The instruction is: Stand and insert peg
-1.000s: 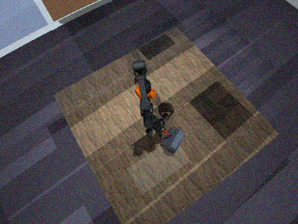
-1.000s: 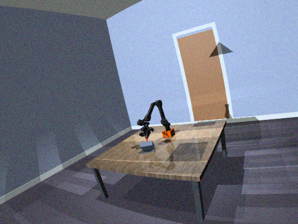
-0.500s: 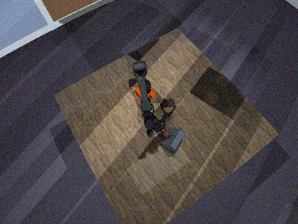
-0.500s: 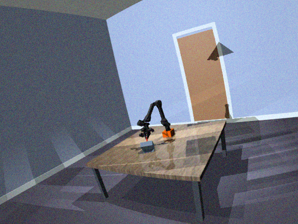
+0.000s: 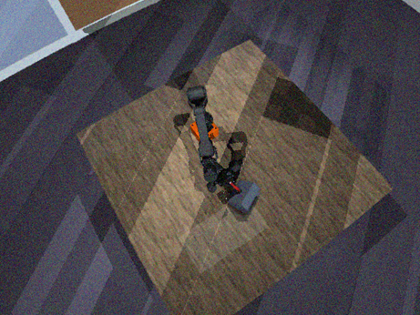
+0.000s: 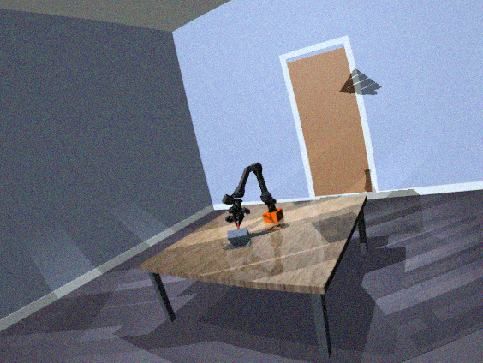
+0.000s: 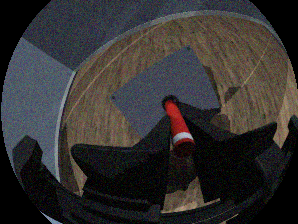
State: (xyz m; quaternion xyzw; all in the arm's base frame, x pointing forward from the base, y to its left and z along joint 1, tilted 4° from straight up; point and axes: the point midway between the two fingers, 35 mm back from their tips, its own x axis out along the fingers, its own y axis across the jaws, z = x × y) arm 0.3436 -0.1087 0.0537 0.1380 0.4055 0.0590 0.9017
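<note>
The sloped panel is 50 mm ahead of my gripper tip, 20 mm to the left of it and 50 mm below it. Also, from my gripper tip: red peg: 10 mm behind, 10 mm above.
</note>
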